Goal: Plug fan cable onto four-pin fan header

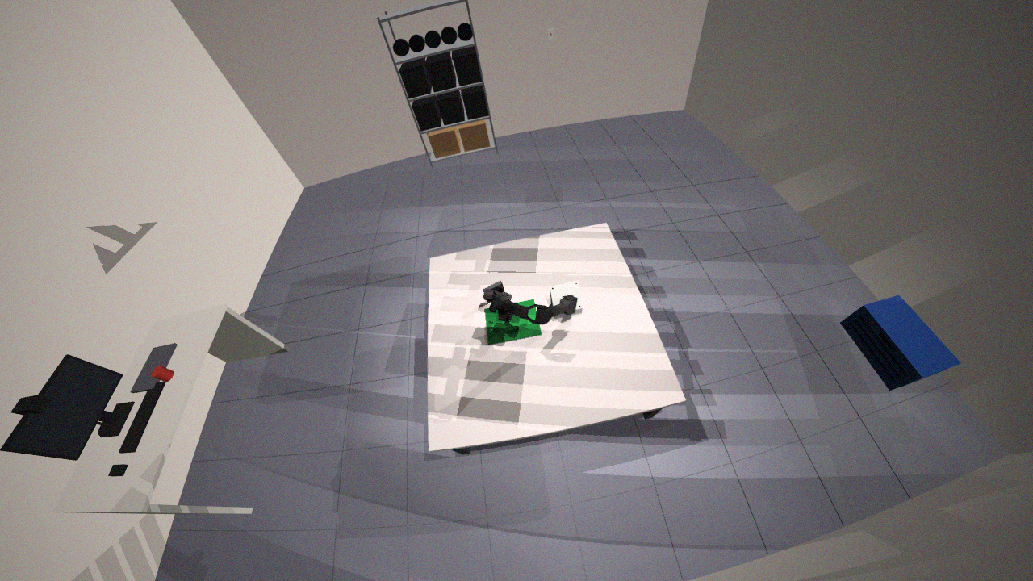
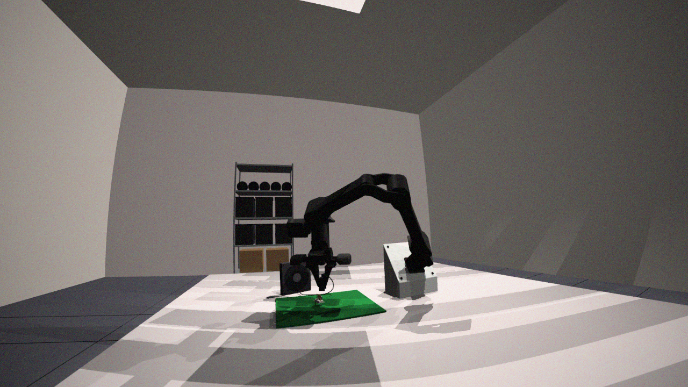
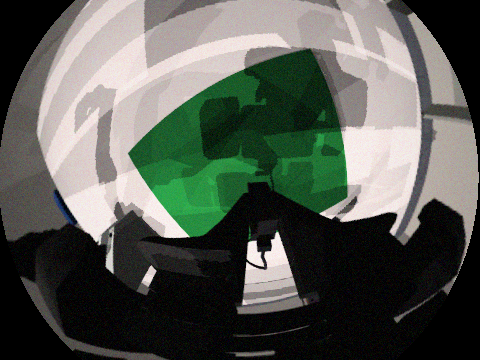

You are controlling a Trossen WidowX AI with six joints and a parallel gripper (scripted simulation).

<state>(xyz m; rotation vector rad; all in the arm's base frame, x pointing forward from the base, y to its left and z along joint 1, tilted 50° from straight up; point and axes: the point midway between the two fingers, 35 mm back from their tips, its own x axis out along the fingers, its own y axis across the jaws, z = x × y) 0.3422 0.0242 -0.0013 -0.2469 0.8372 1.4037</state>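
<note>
My gripper tip is now 6 cm above the pale four-pin header, 4 cm to the left of it and 1 cm short of it. From my gripper tip the other things lie so: green board: 8 cm below, 1 cm behind; then dark plug: 1 cm to the right, 1 cm above; then black fan: 18 cm to the right, 7 cm ahead.
</note>
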